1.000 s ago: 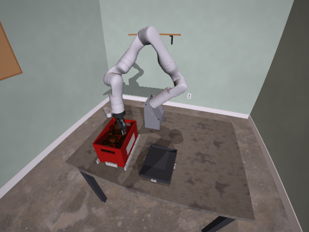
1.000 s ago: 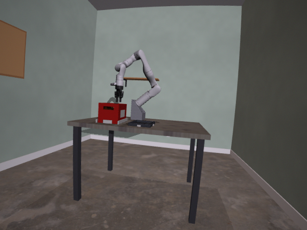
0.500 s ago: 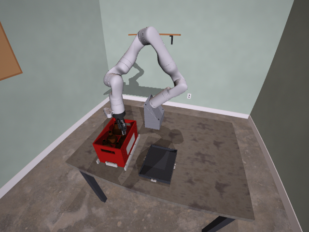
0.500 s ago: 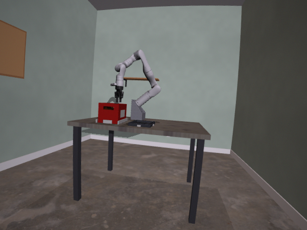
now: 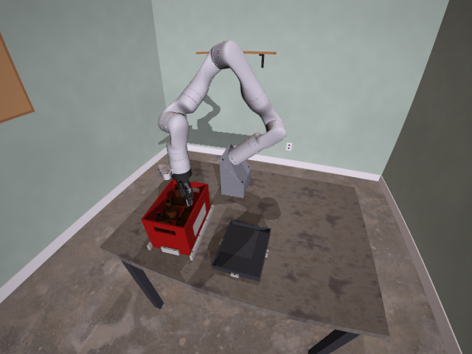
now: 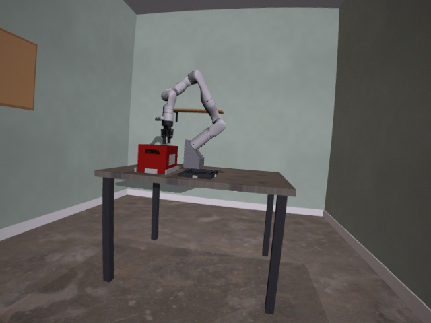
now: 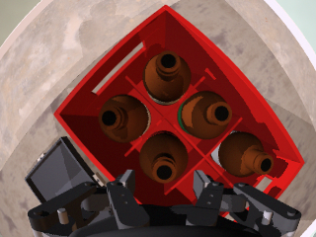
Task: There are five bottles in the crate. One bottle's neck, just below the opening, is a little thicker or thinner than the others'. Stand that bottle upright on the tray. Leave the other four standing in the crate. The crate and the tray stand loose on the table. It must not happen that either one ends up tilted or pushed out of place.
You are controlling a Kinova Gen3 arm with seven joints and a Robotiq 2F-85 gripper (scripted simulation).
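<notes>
Now: the crate 5 cm to the right of my hand and 12 cm below it. The rest, counted from my hand: dark tray: 3 cm ahead, 25 cm to the left, 19 cm below.
</notes>
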